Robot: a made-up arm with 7 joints. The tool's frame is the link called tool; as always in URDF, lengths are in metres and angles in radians. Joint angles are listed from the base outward. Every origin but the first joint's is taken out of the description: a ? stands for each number. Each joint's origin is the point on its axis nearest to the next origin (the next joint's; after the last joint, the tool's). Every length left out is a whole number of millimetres.
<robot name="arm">
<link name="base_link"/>
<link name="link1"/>
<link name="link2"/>
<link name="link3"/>
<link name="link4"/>
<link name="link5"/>
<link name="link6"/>
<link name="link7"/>
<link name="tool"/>
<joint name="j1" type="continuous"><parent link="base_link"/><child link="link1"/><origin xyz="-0.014 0.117 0.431" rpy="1.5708 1.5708 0"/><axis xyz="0 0 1"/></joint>
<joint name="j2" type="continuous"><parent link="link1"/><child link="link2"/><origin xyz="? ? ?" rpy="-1.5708 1.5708 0"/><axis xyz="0 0 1"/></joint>
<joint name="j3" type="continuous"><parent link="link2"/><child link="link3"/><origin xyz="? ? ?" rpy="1.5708 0 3.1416"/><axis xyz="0 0 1"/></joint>
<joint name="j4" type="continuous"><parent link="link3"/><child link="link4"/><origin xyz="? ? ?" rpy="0 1.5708 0"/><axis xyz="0 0 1"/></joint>
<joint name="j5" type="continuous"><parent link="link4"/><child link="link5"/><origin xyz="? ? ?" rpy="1.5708 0 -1.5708"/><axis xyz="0 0 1"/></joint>
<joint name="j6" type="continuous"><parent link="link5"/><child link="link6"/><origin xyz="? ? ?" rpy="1.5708 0 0"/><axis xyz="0 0 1"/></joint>
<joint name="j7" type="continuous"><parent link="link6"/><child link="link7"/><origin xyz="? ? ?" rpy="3.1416 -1.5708 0"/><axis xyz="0 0 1"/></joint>
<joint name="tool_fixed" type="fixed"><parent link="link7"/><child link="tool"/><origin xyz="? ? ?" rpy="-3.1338 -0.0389 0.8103"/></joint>
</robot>
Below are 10 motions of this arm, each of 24 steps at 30 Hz.
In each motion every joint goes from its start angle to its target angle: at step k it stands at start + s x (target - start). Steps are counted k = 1, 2, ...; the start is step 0. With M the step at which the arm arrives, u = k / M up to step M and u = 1 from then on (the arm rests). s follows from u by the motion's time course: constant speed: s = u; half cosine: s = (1 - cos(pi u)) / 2; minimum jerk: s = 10 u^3 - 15 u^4 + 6 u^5.
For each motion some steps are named. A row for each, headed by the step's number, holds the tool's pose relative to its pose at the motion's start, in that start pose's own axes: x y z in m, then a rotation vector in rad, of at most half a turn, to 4 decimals.
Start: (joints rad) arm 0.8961 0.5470 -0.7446 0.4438 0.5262 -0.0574 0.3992
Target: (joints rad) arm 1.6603 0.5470 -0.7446 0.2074 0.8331 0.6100 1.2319
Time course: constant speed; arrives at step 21
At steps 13, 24:
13: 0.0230 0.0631 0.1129 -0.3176 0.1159 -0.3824
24: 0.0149 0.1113 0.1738 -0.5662 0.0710 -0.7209

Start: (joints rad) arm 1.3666 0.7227 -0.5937 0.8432 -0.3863 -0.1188 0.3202
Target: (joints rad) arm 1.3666 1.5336 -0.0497 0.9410 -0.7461 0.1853 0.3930
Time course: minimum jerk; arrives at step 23
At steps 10, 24:
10: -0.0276 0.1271 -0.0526 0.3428 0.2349 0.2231
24: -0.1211 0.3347 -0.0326 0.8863 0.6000 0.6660

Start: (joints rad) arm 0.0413 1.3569 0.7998 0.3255 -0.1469 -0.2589 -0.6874
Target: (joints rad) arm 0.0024 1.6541 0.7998 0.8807 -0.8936 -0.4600 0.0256
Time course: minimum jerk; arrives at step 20
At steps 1, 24:
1: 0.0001 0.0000 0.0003 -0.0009 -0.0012 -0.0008
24: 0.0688 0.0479 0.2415 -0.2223 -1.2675 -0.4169

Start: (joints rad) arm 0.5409 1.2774 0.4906 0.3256 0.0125 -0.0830 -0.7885
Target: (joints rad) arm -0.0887 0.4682 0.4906 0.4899 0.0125 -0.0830 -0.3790
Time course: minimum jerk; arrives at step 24
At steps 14, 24:
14: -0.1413 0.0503 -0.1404 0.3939 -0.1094 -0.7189
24: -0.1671 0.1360 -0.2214 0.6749 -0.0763 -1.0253

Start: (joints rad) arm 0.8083 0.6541 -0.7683 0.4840 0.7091 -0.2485 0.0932
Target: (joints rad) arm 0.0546 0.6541 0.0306 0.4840 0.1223 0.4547 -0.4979
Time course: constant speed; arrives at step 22
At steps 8, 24:
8: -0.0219 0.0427 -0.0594 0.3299 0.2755 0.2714
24: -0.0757 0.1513 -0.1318 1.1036 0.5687 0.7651

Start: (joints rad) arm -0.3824 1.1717 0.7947 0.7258 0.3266 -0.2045 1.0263
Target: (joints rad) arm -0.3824 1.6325 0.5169 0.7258 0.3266 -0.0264 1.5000
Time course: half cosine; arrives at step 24
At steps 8, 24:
8: 0.0130 0.0103 0.0450 0.1155 -0.0021 -0.1431
24: 0.0289 0.0194 0.1811 0.4714 0.1039 -0.5019

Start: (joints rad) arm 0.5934 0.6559 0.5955 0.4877 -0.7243 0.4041 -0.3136
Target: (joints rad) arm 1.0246 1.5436 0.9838 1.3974 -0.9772 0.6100 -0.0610
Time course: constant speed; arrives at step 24
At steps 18, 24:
18: 0.1352 0.3699 -0.0560 -0.5375 0.3768 1.0338
24: 0.0758 0.4712 -0.1278 -0.6545 0.5402 1.4109

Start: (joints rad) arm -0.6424 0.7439 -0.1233 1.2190 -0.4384 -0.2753 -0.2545
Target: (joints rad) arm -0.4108 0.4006 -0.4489 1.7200 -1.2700 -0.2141 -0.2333
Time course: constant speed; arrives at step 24
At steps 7, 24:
7: 0.0022 -0.0284 0.0588 -0.0788 -0.2576 -0.0029
24: -0.0048 -0.0326 0.2091 -0.2124 -0.8573 0.2805

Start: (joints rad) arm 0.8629 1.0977 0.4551 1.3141 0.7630 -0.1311 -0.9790
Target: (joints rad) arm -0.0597 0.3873 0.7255 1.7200 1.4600 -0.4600 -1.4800
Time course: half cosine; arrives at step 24
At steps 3, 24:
3: -0.0027 0.0044 -0.0098 0.0186 0.0360 0.0154
24: 0.0044 0.2127 -0.1061 0.5150 0.5200 1.0233

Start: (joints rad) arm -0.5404 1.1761 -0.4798 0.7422 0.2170 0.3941 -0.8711
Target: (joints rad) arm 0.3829 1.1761 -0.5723 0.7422 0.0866 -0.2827 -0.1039
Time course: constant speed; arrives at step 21
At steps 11, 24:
11: 0.0638 0.0271 0.0287 -0.5911 0.1450 -0.1532
24: 0.1227 0.0630 0.0286 -1.0863 0.0108 -0.1367

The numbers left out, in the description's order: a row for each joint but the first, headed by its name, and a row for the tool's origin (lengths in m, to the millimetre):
j2: -0.012 -0.041 0
j3: 0.029 -0.202 0
j4: -0.043 0.003 0
j5: 0.235 0 0
j6: 0.017 -0.035 0
j7: -0.008 0.007 0
tool: 0.004 -0.003 0

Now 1 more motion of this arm.
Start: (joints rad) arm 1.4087 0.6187 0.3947 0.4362 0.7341 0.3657 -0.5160
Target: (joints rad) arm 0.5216 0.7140 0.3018 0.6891 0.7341 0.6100 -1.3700
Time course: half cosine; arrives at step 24
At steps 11, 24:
11: 0.0463 0.0541 -0.0055 0.2271 -0.2085 0.6095
24: 0.0783 0.1217 -0.0010 0.4713 -0.6298 1.3520

